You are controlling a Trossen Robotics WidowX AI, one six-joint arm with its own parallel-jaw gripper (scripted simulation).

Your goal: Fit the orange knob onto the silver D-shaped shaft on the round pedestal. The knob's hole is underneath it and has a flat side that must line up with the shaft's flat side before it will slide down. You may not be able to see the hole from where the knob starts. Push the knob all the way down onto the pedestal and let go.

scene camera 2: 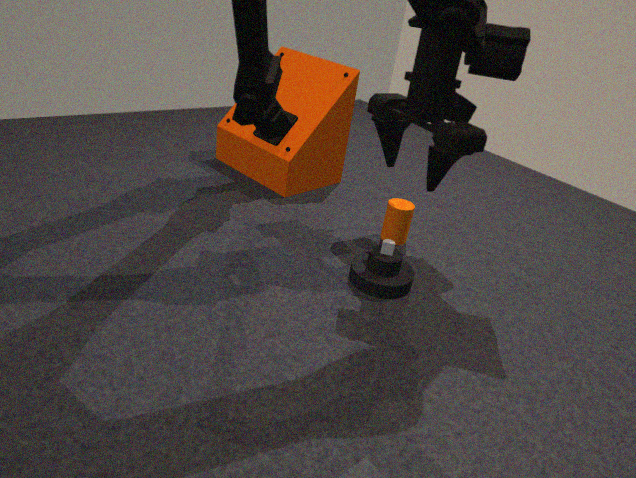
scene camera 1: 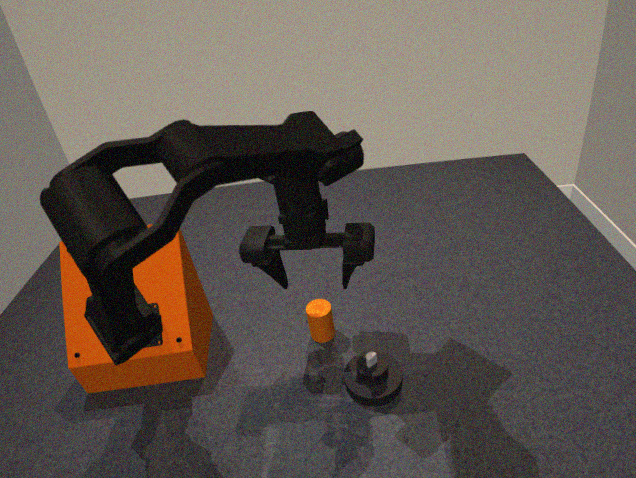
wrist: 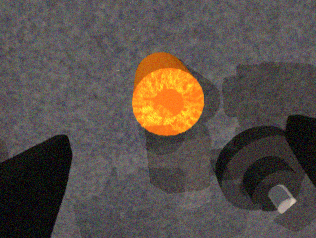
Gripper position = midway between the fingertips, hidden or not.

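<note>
My gripper (scene camera 2: 409, 178) (scene camera 1: 315, 287) (wrist: 181, 135) is open and empty, holding nothing. An orange knob (scene camera 2: 399, 213) (scene camera 1: 319, 313) (wrist: 167, 99) is present. A round pedestal (scene camera 2: 381, 272) (scene camera 1: 374, 378) (wrist: 257, 170) is present as well.
</note>
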